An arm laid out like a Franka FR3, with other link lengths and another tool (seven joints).
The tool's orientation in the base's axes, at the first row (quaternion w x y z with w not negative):
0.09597, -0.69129, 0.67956, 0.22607
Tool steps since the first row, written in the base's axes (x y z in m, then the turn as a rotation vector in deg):
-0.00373, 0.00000, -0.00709, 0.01, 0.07, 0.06
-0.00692, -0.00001, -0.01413, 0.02, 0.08, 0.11
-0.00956, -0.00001, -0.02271, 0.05, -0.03, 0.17
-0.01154, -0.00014, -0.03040, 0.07, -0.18, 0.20
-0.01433, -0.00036, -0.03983, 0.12, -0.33, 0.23
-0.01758, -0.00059, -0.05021, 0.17, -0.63, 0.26
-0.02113, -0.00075, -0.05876, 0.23, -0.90, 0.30
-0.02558, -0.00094, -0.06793, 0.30, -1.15, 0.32
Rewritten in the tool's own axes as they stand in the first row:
0.00324, 0.00243, 0.00691, -0.09, 0.00, -0.02
0.00645, 0.00434, 0.01368, -0.12, -0.01, -0.07
0.01032, 0.00543, 0.02171, -0.05, -0.02, -0.17
0.01389, 0.00604, 0.02877, 0.07, -0.02, -0.27
0.01834, 0.00715, 0.03748, 0.19, -0.06, -0.37
0.02323, 0.00855, 0.04710, 0.45, -0.09, -0.54
0.02725, 0.01056, 0.05519, 0.67, -0.12, -0.70
0.03160, 0.01334, 0.06398, 0.88, -0.17, -0.84

